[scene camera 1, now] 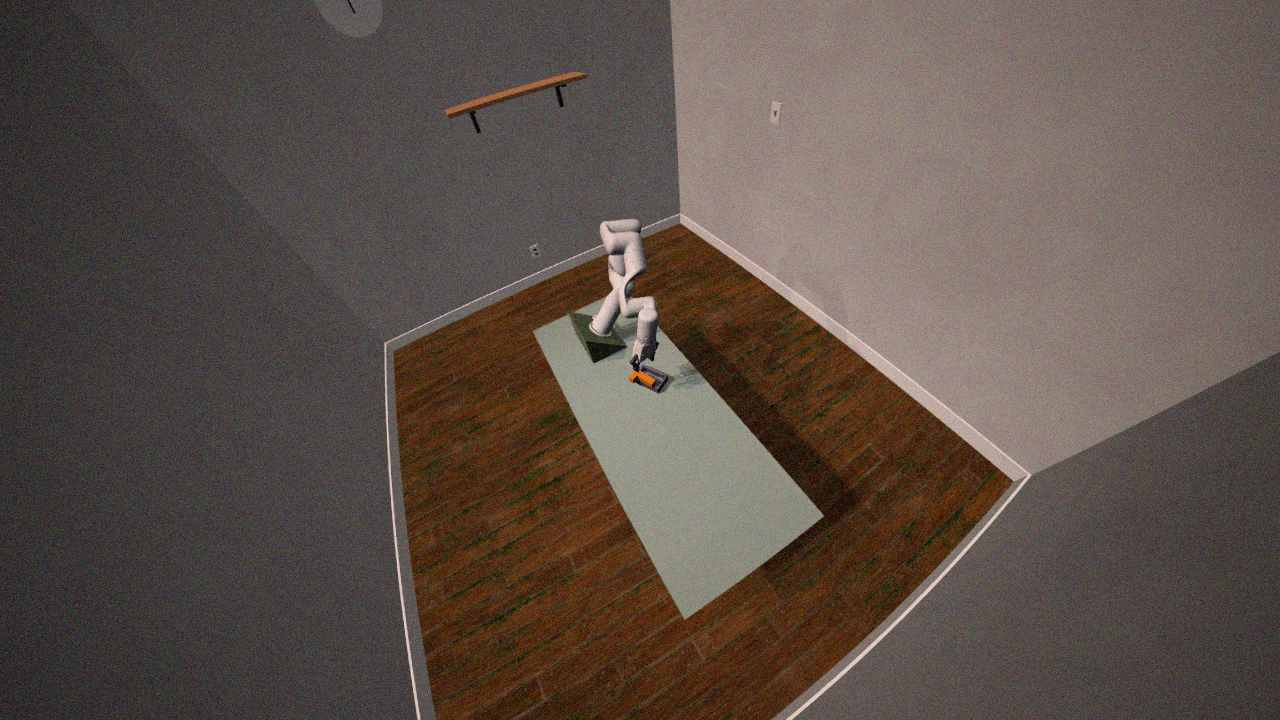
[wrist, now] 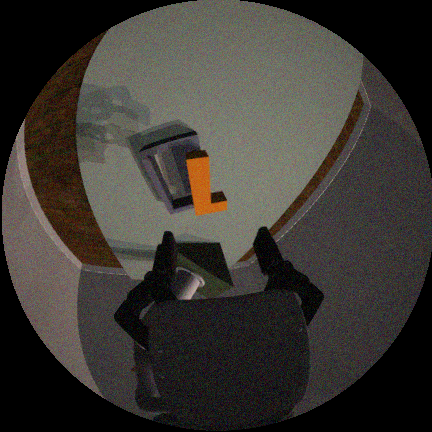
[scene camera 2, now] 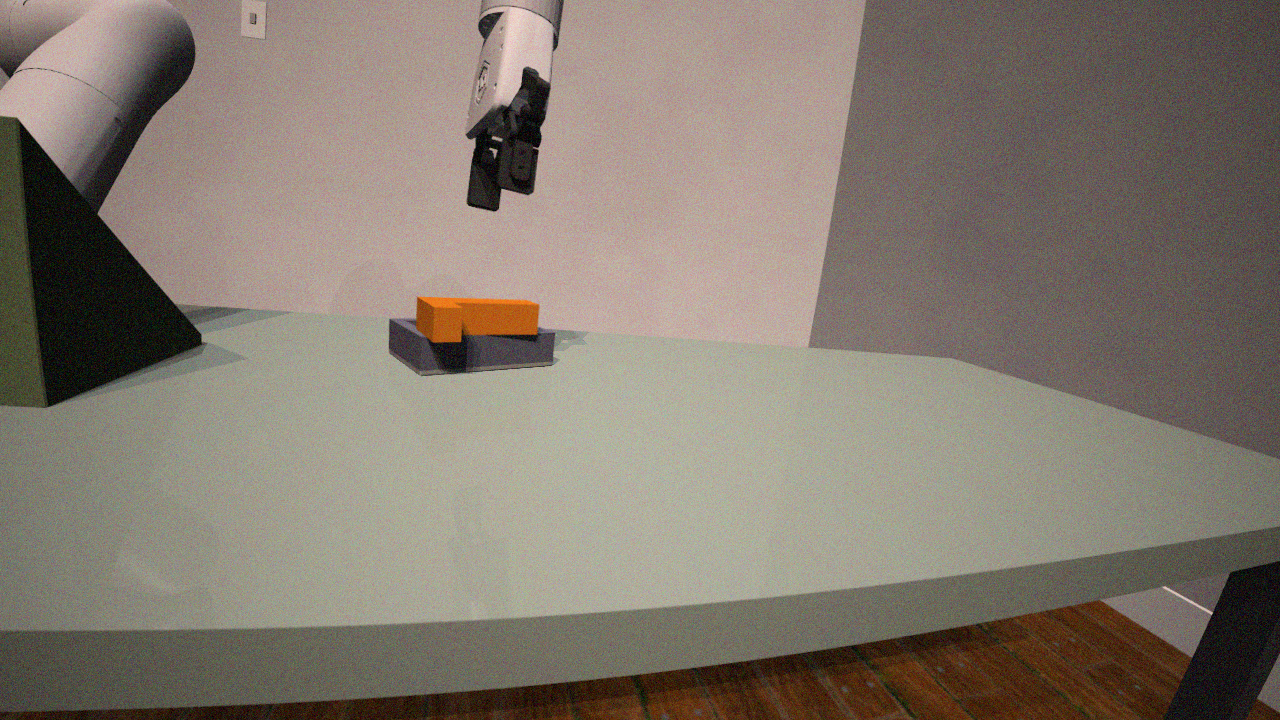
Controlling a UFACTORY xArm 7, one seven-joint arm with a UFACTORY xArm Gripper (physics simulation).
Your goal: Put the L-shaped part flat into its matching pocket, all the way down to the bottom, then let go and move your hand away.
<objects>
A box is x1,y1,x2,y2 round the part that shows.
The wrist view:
my gripper: [114,226,322,429]
orange L-shaped part: [185,149,226,214], on a grey pocket block
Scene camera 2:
my gripper: [465,6,558,211]
orange L-shaped part: [416,297,538,342]
</objects>
